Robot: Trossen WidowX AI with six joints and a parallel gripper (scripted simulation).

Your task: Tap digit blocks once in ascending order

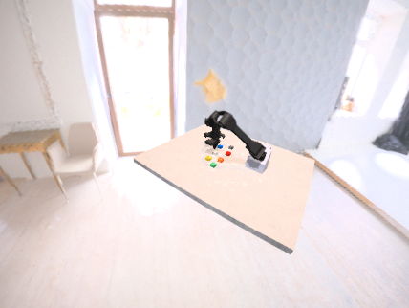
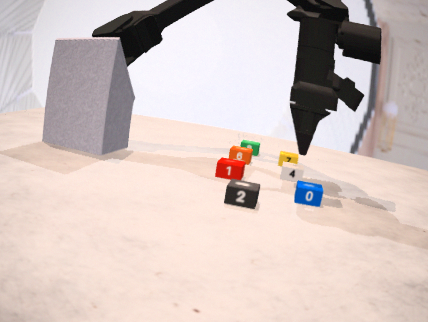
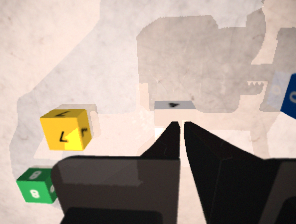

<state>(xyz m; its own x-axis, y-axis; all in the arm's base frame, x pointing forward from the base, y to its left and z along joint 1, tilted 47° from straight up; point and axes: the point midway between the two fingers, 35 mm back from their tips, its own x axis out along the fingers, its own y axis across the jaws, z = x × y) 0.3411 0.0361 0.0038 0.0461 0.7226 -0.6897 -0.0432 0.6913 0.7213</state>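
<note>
Right now the white 4 block is 30 mm below my gripper tip and 10 mm behind it. From my gripper tip the other things lie so: red 1 block: 90 mm behind, 60 mm to the right, 30 mm below; blue 0 block: 110 mm to the right, 30 mm below, 20 mm ahead; yellow 7 block: 100 mm to the left, 30 mm below, 20 mm behind.
</note>
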